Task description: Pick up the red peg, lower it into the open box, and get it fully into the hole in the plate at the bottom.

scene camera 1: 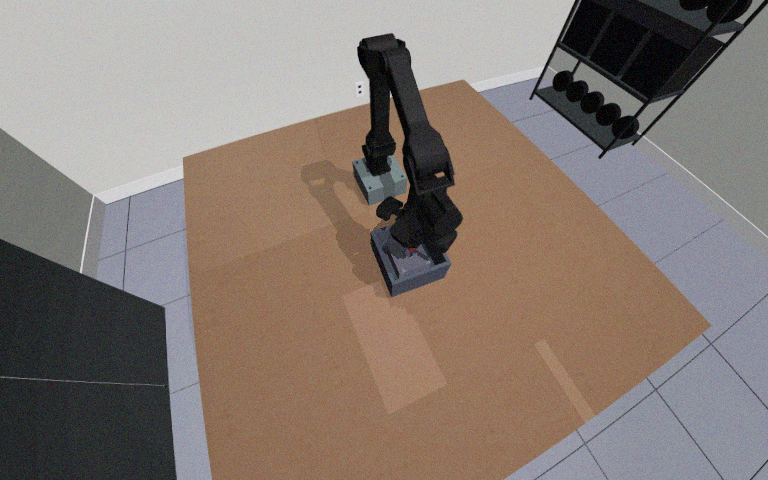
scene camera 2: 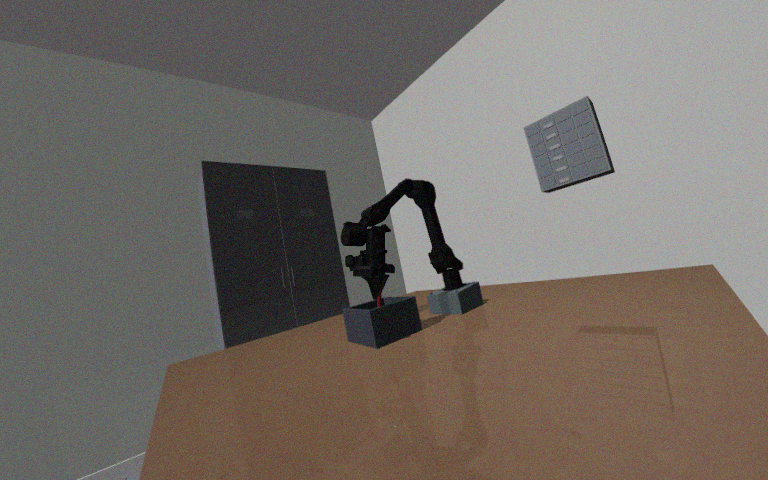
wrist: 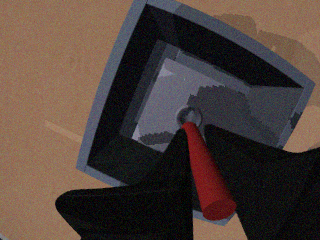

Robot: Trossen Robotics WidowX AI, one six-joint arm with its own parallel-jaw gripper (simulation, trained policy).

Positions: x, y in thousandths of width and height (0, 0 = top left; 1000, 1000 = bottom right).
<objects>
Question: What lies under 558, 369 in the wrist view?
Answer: A plate.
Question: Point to a grey box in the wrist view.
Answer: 861, 377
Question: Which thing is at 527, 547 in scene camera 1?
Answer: A plate.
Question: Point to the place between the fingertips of my gripper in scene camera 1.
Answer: At 535, 511
</objects>
